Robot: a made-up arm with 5 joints. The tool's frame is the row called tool.
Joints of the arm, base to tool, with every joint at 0 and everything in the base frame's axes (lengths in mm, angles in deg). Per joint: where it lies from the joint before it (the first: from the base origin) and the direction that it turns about. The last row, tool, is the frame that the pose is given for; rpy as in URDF.
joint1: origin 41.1 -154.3 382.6 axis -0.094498 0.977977 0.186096
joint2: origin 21.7 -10.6 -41.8 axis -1 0 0
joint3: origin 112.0 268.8 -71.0 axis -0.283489 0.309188 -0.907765
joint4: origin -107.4 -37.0 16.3 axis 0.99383 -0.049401 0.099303
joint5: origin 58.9 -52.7 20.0 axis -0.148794 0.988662 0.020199
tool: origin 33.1 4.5 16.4 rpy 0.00 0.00 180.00
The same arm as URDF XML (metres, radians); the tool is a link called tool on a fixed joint. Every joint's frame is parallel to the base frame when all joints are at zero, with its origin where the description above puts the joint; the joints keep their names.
<robot name="arm">
<joint name="tool_joint" type="fixed"><parent link="link5"/><child link="tool"/><origin xyz="0.0331 0.0045 0.0164" rpy="0.0000 0.0000 3.1416"/></joint>
<joint name="joint5" type="continuous"><parent link="link4"/><child link="link5"/><origin xyz="0.0589 -0.0527 0.0200" rpy="0.0000 0.0000 0.0000"/><axis xyz="-0.148794 0.988662 0.020199"/></joint>
<joint name="joint4" type="continuous"><parent link="link3"/><child link="link4"/><origin xyz="-0.1074 -0.0370 0.0163" rpy="0.0000 0.0000 0.0000"/><axis xyz="0.99383 -0.049401 0.099303"/></joint>
<joint name="joint3" type="continuous"><parent link="link2"/><child link="link3"/><origin xyz="0.1120 0.2688 -0.0710" rpy="0.0000 0.0000 0.0000"/><axis xyz="-0.283489 0.309188 -0.907765"/></joint>
<joint name="joint2" type="continuous"><parent link="link1"/><child link="link2"/><origin xyz="0.0217 -0.0106 -0.0418" rpy="0.0000 0.0000 0.0000"/><axis xyz="-1 0 0"/></joint>
<joint name="joint1" type="continuous"><parent link="base_link"/><child link="link1"/><origin xyz="0.0411 -0.1543 0.3826" rpy="0.0000 0.0000 0.0000"/><axis xyz="-0.094498 0.977977 0.186096"/></joint>
<link name="base_link"/>
<link name="link1"/>
<link name="link2"/>
<link name="link3"/>
<link name="link4"/>
<link name="link5"/>
<link name="tool"/>
</robot>

